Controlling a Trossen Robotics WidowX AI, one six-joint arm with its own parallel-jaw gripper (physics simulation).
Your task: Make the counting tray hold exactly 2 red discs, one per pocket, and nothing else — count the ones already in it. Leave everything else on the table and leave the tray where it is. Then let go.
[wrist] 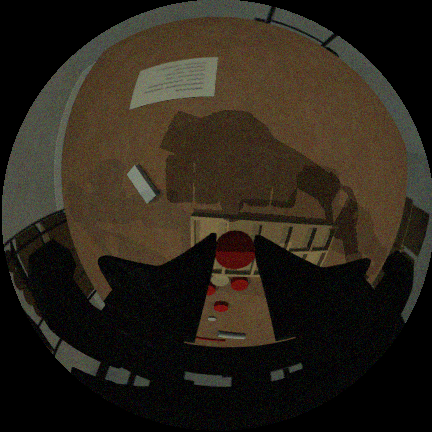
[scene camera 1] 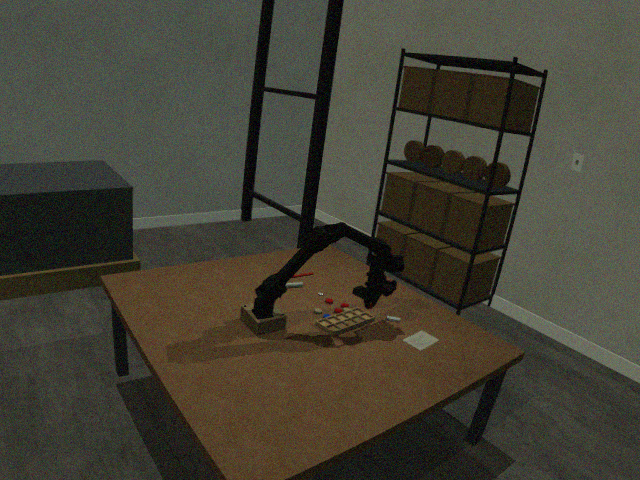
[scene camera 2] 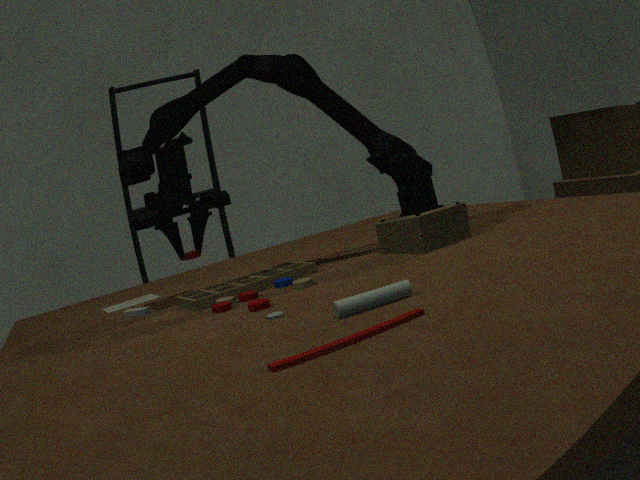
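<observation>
My gripper [scene camera 1: 369, 305] [scene camera 2: 190, 254] [wrist: 234, 238] is shut on a red disc and holds it above the tray's end away from the robot base. The pale wooden counting tray [scene camera 1: 355, 327] [scene camera 2: 203, 302] [wrist: 300, 224] has two rows of pockets. No disc shows in its visible pockets; fingers and held disc hide some in the wrist view. Three red discs lie on the table beside the tray: one red disc [scene camera 1: 329, 300] [scene camera 2: 258, 304] [wrist: 221, 306], a second red disc [scene camera 1: 344, 305] [scene camera 2: 221, 306] [wrist: 210, 290] and a third red disc [scene camera 1: 338, 310] [scene camera 2: 248, 296] [wrist: 239, 284].
A blue disc [scene camera 1: 326, 315] [scene camera 2: 283, 282] and cream discs [scene camera 2: 302, 282] [wrist: 220, 280] lie near the tray. A white block [scene camera 1: 393, 318] [wrist: 143, 184], a paper sheet [scene camera 1: 420, 339] [wrist: 175, 82], a white cylinder [scene camera 2: 372, 298] and a red stick [scene camera 2: 346, 341] are also on the table.
</observation>
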